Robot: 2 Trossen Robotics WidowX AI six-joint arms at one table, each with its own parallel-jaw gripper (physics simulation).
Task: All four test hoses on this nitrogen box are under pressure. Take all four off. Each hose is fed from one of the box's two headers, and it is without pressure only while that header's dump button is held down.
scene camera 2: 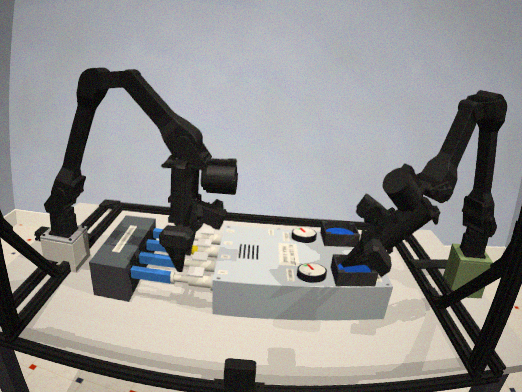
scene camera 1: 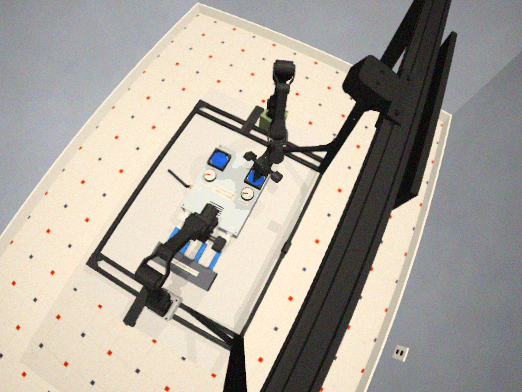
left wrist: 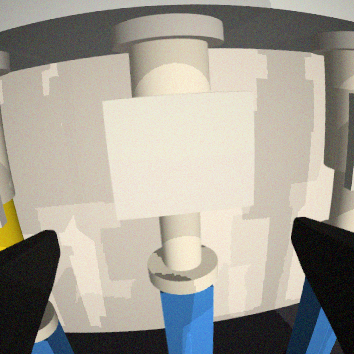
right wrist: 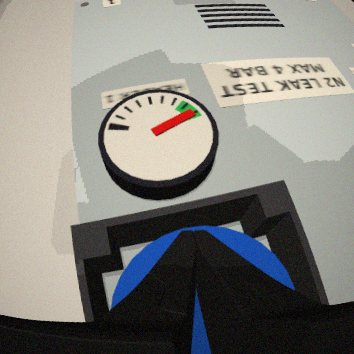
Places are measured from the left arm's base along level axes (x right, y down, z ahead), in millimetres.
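Pixels of known places: left gripper, fingertip midpoint: (scene camera 2: 184, 263) (scene camera 1: 207, 239) (left wrist: 176, 238); right gripper, fingertip midpoint: (scene camera 2: 341, 264) (scene camera 1: 253, 181) (right wrist: 192, 241); left arm's base, origin of the base link: (scene camera 2: 63, 231) (scene camera 1: 162, 304); right arm's base, origin of the base link: (scene camera 2: 472, 252).
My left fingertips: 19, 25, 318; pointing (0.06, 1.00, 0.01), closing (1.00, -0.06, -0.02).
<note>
For each thing: its top centre in the pictures, then the offset to it from my left fingertips, as dx, dy, dz. "spot": a spot on its surface instead.
- hose with a yellow band, surface spot: (left wrist: 10, 225) spot: -59, -5, +11
- nearby gauge, surface spot: (right wrist: 150, 155) (scene camera 2: 319, 270) spot: +63, -41, +270
- blue button, middle of its top: (scene camera 2: 339, 233) (scene camera 1: 219, 159) -134, -42, +339
- dark block, surface spot: (scene camera 2: 112, 275) spot: +109, -5, -133
- thin black rod, surface spot: (scene camera 1: 178, 178) spot: -280, +41, +191
The pale box (scene camera 1: 240, 220) (scene camera 2: 300, 302) has four hoses in a row, with blue sleeves. My left gripper (scene camera 2: 180, 260) (left wrist: 176, 238) is open, fingers either side of the second hose from the front (scene camera 2: 156, 258) (left wrist: 189, 320), near its white square coupling (left wrist: 180, 155); nothing is gripped. A hose with a yellow band (left wrist: 10, 225) is at the left of the left wrist view. My right gripper (scene camera 2: 345, 265) (right wrist: 192, 241) is shut and empty, its tips over the near blue dump button (right wrist: 130, 285); contact is unclear. The nearby gauge (scene camera 2: 311, 271) (right wrist: 150, 155) has its red needle in the green.
The other blue button (scene camera 1: 219, 159) (scene camera 2: 340, 231) and gauge (scene camera 2: 304, 234) are on the box's far side. A dark block (scene camera 1: 207, 281) (scene camera 2: 112, 275) stands at the hoses' sleeve ends. A thin black rod (scene camera 1: 178, 178) lies beside the box. Black rails surround the work area.
</note>
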